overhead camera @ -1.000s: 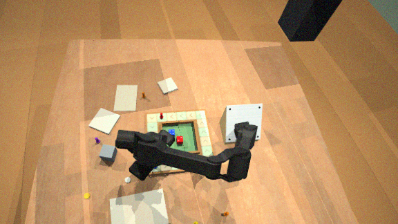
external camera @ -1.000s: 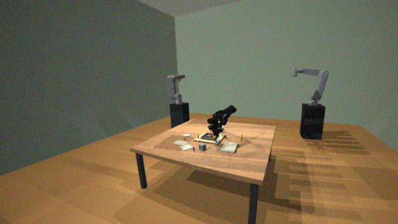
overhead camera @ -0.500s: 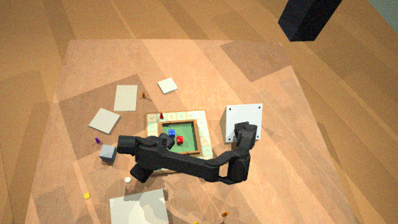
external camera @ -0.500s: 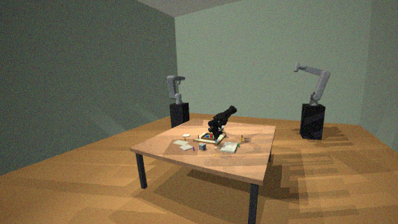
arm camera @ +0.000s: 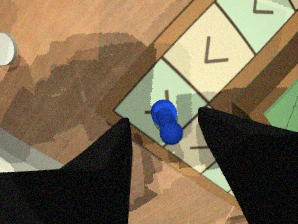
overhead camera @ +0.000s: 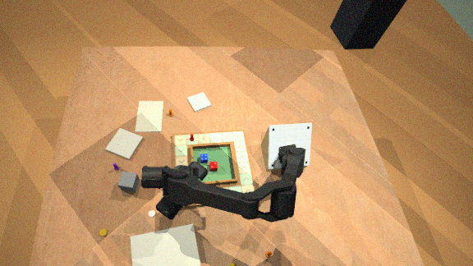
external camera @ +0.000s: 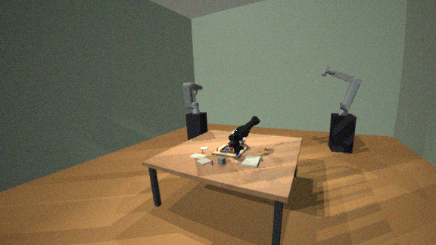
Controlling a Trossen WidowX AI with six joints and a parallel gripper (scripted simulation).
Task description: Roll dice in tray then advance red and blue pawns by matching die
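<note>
Right now my gripper tip is right at the blue pawn. From my gripper tip the other things lie so: grey cube: 18 cm ahead, 8 cm to the right; red die: 12 cm behind, 9 cm to the right; blue die: 13 cm to the right, 9 cm behind.
</note>
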